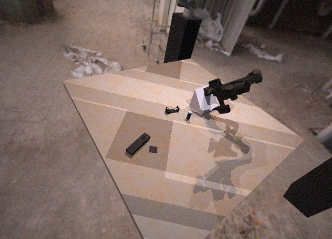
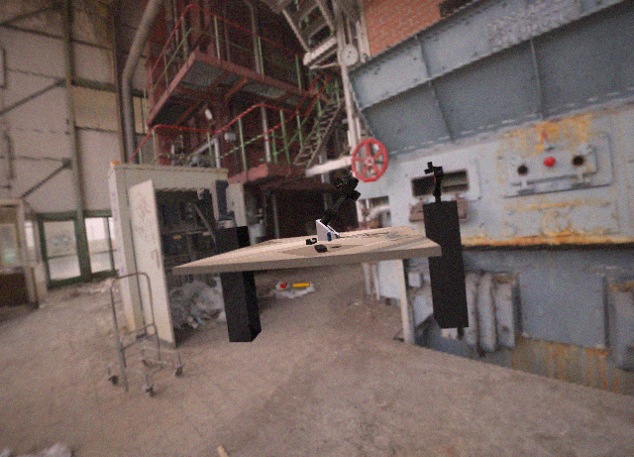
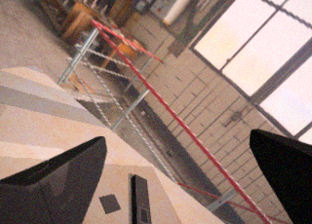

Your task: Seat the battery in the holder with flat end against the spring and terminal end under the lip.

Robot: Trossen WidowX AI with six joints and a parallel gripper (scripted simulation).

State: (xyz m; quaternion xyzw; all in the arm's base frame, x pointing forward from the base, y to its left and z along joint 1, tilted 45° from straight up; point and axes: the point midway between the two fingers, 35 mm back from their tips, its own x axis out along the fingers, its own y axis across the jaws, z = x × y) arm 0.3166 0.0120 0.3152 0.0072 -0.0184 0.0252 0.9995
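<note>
My gripper tip is now 12 cm past the battery, 17 cm to the left of it and 29 cm above it. Round my gripper tip: dark square piece 24 cm ahead, 8 cm to the right, 32 cm below.
</note>
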